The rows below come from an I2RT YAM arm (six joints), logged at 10 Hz.
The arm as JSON. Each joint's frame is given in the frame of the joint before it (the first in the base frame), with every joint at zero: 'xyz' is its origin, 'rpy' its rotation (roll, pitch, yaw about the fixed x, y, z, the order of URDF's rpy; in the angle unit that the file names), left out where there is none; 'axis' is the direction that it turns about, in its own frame. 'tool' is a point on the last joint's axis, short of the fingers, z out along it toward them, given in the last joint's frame.
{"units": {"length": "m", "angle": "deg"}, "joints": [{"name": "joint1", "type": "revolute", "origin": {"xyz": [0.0, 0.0, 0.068]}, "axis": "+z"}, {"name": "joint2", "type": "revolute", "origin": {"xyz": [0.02, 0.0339, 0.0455], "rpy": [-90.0, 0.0, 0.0]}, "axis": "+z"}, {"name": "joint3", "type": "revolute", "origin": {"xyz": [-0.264, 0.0, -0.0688], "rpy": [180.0, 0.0, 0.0]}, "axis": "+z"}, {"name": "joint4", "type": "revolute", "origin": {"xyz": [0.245, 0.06, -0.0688]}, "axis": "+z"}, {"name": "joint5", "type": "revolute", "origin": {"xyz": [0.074, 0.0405, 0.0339], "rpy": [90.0, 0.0, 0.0]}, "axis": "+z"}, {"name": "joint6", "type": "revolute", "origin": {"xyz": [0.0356, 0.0, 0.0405], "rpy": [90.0, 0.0, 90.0]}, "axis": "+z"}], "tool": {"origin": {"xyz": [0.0, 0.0, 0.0], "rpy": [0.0, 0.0, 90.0]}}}
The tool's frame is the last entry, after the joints.
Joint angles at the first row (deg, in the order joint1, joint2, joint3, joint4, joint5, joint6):
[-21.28, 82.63, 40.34, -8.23, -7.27, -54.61]
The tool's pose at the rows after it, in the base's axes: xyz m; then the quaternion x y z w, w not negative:
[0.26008 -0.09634 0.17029 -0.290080 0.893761 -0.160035 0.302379]
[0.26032 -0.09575 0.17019 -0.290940 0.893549 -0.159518 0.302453]
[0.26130 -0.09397 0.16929 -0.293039 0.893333 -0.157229 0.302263]
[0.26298 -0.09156 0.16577 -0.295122 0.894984 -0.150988 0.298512]
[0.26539 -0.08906 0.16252 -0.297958 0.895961 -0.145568 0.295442]
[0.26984 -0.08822 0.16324 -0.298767 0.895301 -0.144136 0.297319]
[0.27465 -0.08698 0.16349 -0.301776 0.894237 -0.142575 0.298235]
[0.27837 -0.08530 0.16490 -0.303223 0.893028 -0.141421 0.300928]
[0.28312 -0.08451 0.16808 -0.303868 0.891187 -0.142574 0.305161]
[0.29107 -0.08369 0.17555 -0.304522 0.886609 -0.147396 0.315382]
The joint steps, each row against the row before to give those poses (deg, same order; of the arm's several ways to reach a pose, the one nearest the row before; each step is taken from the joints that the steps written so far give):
[0.02, 0.04, 0.00, 0.02, 0.00, 0.00]
[0.14, 0.03, 0.00, 0.00, 0.00, 0.02]
[0.41, 0.21, 0.00, 0.07, 0.00, 0.16]
[0.59, 0.79, 0.00, 0.02, 0.02, 0.34]
[0.66, 0.90, 0.13, 0.13, 0.05, 0.31]
[0.45, 0.79, 0.85, 0.07, 0.00, 0.35]
[0.55, 0.91, 0.90, 0.04, 0.02, 0.15]
[0.55, 0.46, 0.72, -0.02, 0.00, 0.35]
[0.43, 0.46, 1.09, -0.09, 0.07, 0.31]
[0.62, 0.48, 1.95, -0.04, 0.10, 0.41]

